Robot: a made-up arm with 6 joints. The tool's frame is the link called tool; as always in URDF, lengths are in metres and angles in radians. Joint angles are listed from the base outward. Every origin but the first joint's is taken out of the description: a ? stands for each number. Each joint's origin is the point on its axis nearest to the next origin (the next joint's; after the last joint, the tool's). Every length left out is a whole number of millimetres.
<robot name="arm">
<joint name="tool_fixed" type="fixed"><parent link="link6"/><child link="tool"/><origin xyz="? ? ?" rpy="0 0 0"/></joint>
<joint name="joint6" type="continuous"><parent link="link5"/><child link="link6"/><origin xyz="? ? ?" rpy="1.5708 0 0"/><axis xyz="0 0 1"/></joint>
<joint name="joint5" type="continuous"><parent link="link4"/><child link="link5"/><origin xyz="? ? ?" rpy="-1.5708 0 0"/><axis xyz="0 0 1"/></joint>
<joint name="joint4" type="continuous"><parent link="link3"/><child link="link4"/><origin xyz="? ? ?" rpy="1.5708 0 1.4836"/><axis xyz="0 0 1"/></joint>
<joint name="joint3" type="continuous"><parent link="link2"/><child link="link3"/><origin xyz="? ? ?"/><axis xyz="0 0 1"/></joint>
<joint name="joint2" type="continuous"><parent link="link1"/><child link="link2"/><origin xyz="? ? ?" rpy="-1.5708 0 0"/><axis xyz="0 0 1"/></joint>
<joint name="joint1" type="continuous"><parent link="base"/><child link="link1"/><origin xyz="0 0 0.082"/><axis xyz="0 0 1"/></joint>
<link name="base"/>
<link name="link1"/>
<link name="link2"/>
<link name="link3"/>
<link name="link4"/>
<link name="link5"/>
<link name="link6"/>
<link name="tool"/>
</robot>
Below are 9 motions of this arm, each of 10 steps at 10 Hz.
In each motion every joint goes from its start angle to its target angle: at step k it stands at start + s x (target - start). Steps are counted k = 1, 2, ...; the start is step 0. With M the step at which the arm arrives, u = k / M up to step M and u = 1 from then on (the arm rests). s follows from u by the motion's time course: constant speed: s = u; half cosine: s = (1 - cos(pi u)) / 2; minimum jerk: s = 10 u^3 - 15 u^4 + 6 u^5.
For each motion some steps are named. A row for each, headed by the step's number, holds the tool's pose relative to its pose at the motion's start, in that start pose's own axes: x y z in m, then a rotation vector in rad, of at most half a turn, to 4 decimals.
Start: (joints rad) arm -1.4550 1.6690 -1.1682 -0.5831 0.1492 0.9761
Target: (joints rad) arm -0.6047 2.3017 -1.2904 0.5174 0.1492 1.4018
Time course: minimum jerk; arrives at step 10
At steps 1, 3, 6, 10:
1: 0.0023 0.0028 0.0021 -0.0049 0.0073 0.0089
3: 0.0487 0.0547 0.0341 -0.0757 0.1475 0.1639
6: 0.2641 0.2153 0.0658 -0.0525 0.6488 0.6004
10: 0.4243 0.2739 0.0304 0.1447 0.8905 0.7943

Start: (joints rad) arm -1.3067 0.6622 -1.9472 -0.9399 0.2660 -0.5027
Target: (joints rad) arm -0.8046 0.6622 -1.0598 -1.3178 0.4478 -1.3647
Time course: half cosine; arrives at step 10
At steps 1, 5, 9, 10:
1: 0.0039 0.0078 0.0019 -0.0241 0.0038 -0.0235
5: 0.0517 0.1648 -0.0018 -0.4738 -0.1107 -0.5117
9: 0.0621 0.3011 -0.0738 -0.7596 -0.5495 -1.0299
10: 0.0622 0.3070 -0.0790 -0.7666 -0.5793 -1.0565

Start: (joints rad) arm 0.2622 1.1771 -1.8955 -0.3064 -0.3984 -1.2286
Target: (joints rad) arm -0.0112 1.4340 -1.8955 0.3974 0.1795 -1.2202
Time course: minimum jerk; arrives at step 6
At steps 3, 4, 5, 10:
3: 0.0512 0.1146 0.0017 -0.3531 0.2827 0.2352
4: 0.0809 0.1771 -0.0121 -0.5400 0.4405 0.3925
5: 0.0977 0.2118 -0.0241 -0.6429 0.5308 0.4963
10: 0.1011 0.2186 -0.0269 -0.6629 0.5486 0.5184

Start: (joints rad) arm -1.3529 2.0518 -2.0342 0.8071 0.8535 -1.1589
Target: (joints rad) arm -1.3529 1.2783 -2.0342 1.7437 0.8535 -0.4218
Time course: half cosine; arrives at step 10
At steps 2, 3, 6, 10:
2: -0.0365 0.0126 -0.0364 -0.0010 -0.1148 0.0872
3: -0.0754 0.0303 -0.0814 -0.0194 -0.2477 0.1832
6: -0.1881 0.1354 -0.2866 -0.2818 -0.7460 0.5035
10: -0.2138 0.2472 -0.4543 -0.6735 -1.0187 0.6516

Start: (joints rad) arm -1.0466 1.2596 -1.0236 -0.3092 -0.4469 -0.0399
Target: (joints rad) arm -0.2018 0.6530 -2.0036 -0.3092 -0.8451 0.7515
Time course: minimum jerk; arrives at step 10
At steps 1, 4, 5, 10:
1: -0.0060 0.0005 -0.0008 -0.0022 -0.0186 0.0070
4: -0.2065 -0.0074 -0.0911 -0.1370 -0.6788 0.3170
5: -0.2911 -0.0472 -0.1911 -0.2555 -1.0564 0.5347
10: -0.2811 -0.2925 -0.4917 -0.6132 -2.0746 1.1215

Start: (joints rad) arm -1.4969 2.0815 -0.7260 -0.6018 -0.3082 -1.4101
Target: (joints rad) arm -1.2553 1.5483 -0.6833 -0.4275 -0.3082 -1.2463
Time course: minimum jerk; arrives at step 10
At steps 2, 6, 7, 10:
2: -0.0040 -0.0082 -0.0093 0.0274 0.0064 0.0027
6: -0.0541 -0.0725 -0.1208 0.3371 0.0219 0.0495
7: -0.0672 -0.0812 -0.1506 0.4159 0.0105 0.0659
10: -0.0809 -0.0871 -0.1826 0.4992 -0.0083 0.0852

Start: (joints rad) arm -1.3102 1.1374 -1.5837 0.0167 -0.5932 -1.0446
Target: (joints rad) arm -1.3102 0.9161 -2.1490 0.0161 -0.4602 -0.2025
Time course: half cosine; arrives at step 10
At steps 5, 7, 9, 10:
5: -0.0839 -0.1399 -0.0073 0.2400 -0.2254 0.4205
7: -0.1329 -0.2220 -0.0367 0.3377 -0.4067 0.6581
9: -0.1619 -0.2708 -0.0641 0.3791 -0.5349 0.7987
10: -0.1657 -0.2772 -0.0683 0.3834 -0.5531 0.8171

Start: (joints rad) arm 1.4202 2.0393 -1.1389 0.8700 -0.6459 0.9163
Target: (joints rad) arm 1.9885 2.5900 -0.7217 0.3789 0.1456 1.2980
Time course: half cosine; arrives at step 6
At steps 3, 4, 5, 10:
3: 0.1218 -0.2373 -0.0746 0.6999 0.4497 -0.3710
4: 0.1221 -0.3383 -0.1481 1.0782 0.5443 -0.6115
5: 0.0980 -0.3937 -0.2044 1.3511 0.5426 -0.8154
10: 0.0852 -0.4093 -0.2241 1.4476 0.5253 -0.8960

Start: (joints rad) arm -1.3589 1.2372 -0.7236 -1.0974 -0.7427 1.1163
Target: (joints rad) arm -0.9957 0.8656 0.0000 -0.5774 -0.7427 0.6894
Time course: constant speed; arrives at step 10
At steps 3, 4, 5, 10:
3: 0.0448 0.0395 -0.0348 -0.0395 0.0145 0.0447
4: 0.0607 0.0503 -0.0483 -0.0490 0.0228 0.0579
5: 0.0769 0.0598 -0.0625 -0.0569 0.0328 0.0700
10: 0.1634 0.0870 -0.1436 -0.0746 0.1099 0.1094

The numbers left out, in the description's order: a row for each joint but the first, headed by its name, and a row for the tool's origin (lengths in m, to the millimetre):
tool: 0 0 0
joint6: 0 -0.119 0
joint5: 0 0 0
joint4: 0.25 -0.044 0
joint3: -0.391 -0.053 0
joint2: 0 0 0

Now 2 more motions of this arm.
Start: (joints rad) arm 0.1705 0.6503 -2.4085 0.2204 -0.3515 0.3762
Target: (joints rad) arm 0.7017 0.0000 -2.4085 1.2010 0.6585 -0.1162
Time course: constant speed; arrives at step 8
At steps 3, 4, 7, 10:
3: -0.1625 -0.0097 -0.0183 0.0923 0.0894 0.3611
4: -0.2171 -0.0149 -0.0349 0.0594 0.1236 0.4789
7: -0.3846 -0.0374 -0.1210 -0.2194 0.1711 0.7599
10: -0.4400 -0.0484 -0.1637 -0.3613 0.1555 0.8144

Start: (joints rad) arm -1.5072 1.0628 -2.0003 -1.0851 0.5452 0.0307
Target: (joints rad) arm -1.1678 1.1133 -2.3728 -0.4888 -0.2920 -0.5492
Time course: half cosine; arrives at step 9
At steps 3, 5, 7, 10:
3: -0.0391 -0.0132 -0.0061 -0.0413 -0.2876 0.0784
5: -0.0797 -0.0513 -0.0274 0.0278 -0.6608 0.2148
7: -0.0939 -0.0997 -0.0527 0.2016 -0.9351 0.3709
10: -0.0925 -0.1208 -0.0628 0.2960 -1.0205 0.4426

